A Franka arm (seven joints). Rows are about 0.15 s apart.
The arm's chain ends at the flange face. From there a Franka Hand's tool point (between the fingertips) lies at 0.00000 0.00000 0.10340 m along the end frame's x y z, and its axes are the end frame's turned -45 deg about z.
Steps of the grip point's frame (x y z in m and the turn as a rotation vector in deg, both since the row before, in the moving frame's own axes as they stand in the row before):
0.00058, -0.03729, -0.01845, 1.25, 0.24, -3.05
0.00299, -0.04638, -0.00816, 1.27, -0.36, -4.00
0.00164, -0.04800, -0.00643, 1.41, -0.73, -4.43
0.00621, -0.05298, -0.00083, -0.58, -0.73, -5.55
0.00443, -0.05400, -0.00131, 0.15, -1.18, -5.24
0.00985, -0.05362, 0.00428, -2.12, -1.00, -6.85
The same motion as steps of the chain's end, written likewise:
-0.02462, -0.02491, -0.01842, 1.05, -0.71, -3.05
-0.02856, -0.03382, -0.00813, 0.64, -1.15, -4.00
-0.03002, -0.03434, -0.00639, 0.48, -1.51, -4.43
-0.03296, -0.04353, -0.00082, -0.93, -0.11, -5.55
-0.03342, -0.04271, -0.00129, -0.73, -0.94, -5.24
-0.03261, -0.04877, 0.00437, -2.21, 0.79, -6.85

